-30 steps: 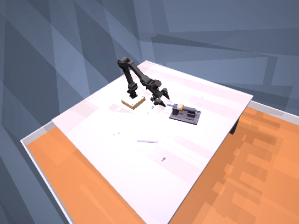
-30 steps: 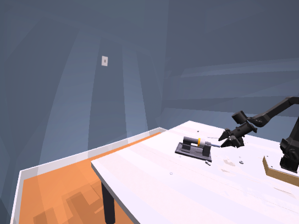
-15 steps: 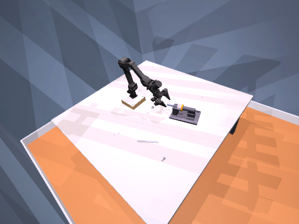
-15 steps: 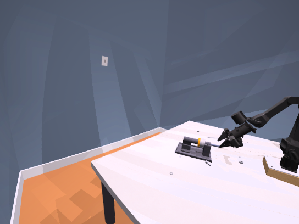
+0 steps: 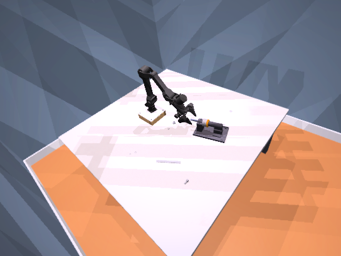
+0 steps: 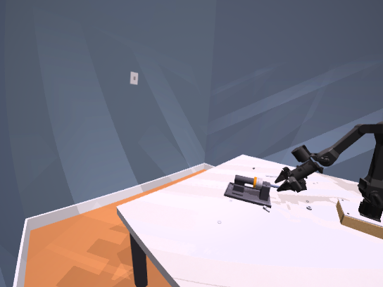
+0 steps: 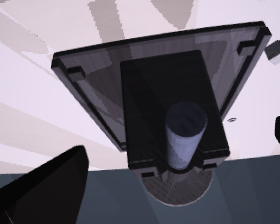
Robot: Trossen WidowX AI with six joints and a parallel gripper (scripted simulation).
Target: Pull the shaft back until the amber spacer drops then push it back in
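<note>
The shaft lies 5 cm ahead of my gripper tip and 2 cm to the left of it. Round my gripper tip: amber spacer 9 cm ahead, 5 cm to the left; then pale spacer 6 cm ahead, 3 cm to the left.
</note>
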